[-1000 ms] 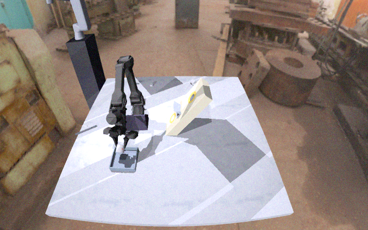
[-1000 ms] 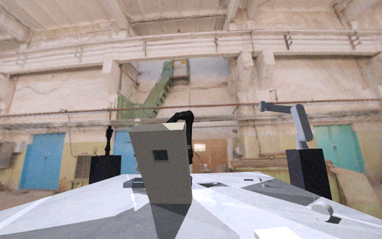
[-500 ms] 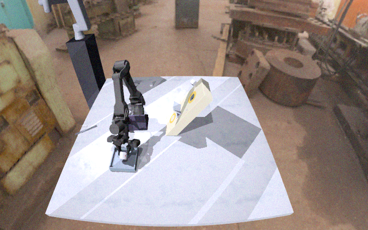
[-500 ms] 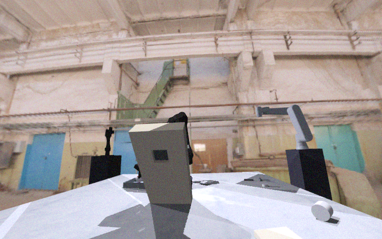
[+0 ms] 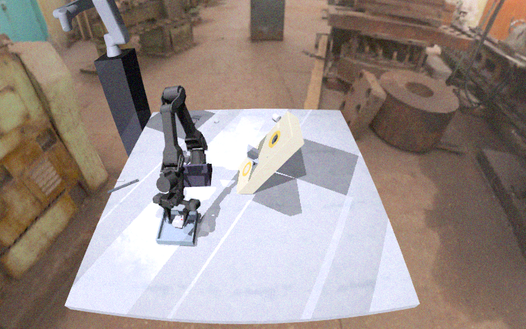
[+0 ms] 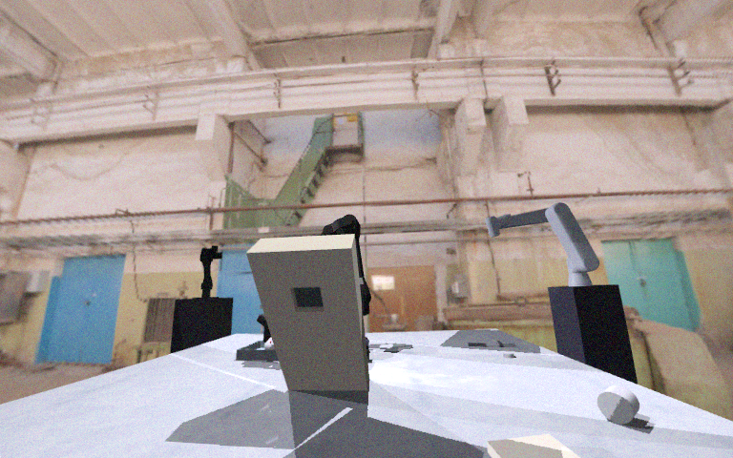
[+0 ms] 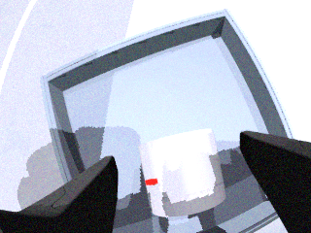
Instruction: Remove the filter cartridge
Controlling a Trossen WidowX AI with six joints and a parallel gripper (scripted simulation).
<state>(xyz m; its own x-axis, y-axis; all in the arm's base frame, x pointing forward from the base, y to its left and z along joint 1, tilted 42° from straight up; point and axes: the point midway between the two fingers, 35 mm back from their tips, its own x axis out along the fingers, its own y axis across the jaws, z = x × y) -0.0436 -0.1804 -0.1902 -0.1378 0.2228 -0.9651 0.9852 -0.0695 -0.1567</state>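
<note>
My gripper tip is 1 cm to the left of the grey tray and 4 cm above it. Round my gripper tip: cream service panel 35 cm ahead, 29 cm to the left, 11 cm above.
</note>
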